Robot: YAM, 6 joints.
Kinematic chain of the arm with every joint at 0, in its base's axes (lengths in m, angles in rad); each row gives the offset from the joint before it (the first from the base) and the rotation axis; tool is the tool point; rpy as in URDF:
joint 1: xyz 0 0 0.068 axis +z
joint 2: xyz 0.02 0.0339 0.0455 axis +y
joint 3: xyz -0.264 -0.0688 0 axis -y
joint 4: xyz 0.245 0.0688 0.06 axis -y
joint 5: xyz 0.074 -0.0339 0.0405 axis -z
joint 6: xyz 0.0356 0 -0.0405 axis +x
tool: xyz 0 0 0 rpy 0 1.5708 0
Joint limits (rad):
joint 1: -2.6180..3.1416
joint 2: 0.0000..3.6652
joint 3: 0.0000..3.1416
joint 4: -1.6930..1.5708
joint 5: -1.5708..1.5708
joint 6: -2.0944..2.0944
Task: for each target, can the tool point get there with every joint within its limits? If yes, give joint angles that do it. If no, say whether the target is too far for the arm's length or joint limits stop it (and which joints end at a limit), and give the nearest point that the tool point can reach.
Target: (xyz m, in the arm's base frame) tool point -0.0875 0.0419 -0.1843
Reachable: yes | joints 2.5614 3.1329 0.6500 0.6203 -0.3708 1.2908
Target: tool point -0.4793 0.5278 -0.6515
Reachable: no: too far | nearest point -0.3110 0.3425 -0.3103 | short by 0.423 m
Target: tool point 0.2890 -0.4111 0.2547
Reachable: yes | joints -0.8925 2.4778 2.4830 -1.2401 1.1795 -1.0871
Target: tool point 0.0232 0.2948 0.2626
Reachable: yes | joints 1.4791 1.5353 1.2534 -0.9817 -0.1110 0.5884
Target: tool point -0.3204 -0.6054 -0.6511
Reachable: no: too far | nearest point -0.2124 -0.4013 -0.3164 | short by 0.407 m
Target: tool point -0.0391 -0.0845 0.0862
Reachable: yes | joints -1.6969 1.8767 0.3752 -1.2228 0.9138 -0.0155
